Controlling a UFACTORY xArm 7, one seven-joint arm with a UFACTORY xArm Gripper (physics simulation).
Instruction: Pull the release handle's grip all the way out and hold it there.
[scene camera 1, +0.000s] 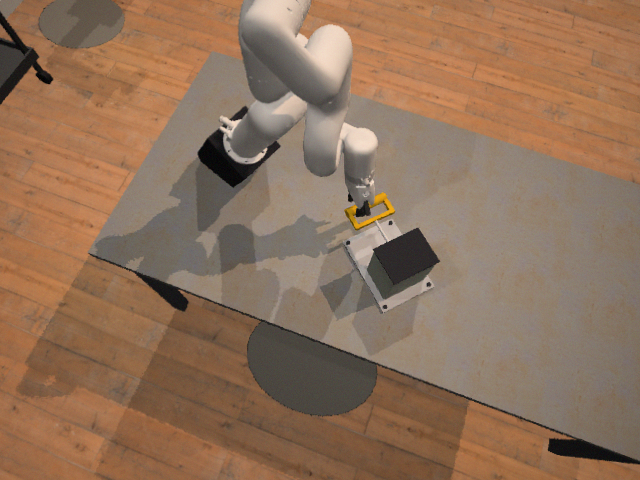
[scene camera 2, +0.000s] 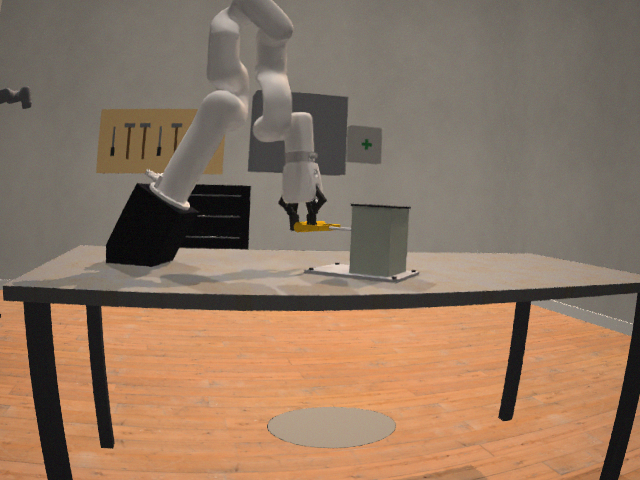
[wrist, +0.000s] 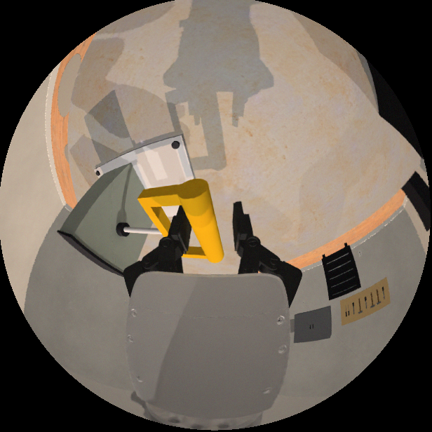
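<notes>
The yellow handle frame (scene camera 1: 368, 222) (scene camera 2: 321, 226) has a thick round grip bar (scene camera 1: 381, 198) (wrist: 202, 220) on its side away from the grey-green box (scene camera 1: 406, 255) (scene camera 2: 371, 240) (wrist: 97, 220). A white rod (scene camera 1: 381, 230) (scene camera 2: 341, 228) (wrist: 145, 231) shows between frame and box. My gripper (scene camera 1: 363, 209) (scene camera 2: 302, 225) (wrist: 210, 211) points down at the grip bar with its fingers partly open. One finger stands inside the frame's opening, close against the bar. The other stands outside it, with a visible gap to the bar in the wrist view.
The box stands on a white base plate (scene camera 1: 356, 246) (scene camera 2: 330, 269) (wrist: 160, 162) with dark bolts at its corners, on the grey table (scene camera 1: 516, 258) (scene camera 2: 465, 266). The arm's black base block (scene camera 1: 217, 160) (scene camera 2: 144, 227) stands at the table's other end.
</notes>
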